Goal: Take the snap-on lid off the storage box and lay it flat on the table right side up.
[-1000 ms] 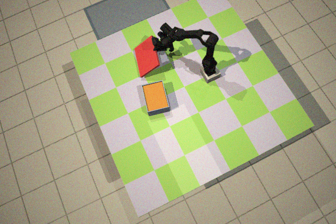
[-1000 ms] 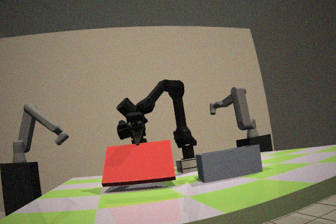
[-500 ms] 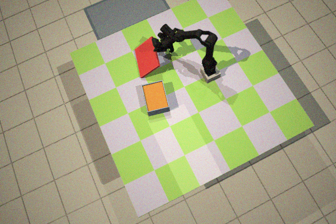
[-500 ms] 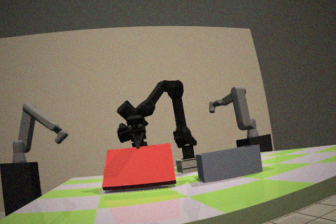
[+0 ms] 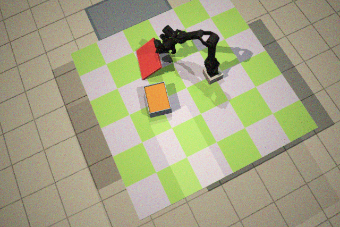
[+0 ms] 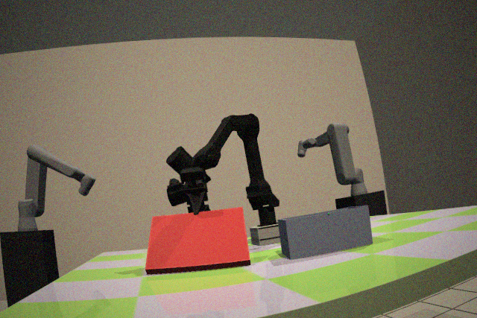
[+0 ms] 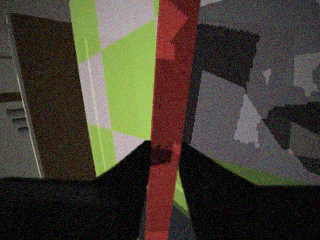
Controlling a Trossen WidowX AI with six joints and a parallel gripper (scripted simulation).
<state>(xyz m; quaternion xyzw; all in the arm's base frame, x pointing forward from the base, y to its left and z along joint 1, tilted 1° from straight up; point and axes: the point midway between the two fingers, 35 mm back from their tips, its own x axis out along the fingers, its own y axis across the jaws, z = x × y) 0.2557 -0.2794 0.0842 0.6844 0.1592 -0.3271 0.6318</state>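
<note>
The red lid is 60 mm ahead of my gripper tip, 50 mm below it and 20 mm to the right of it. The rest, counted from my gripper tip: grey storage box (280 mm to the left, 140 mm ahead, 80 mm below).
</note>
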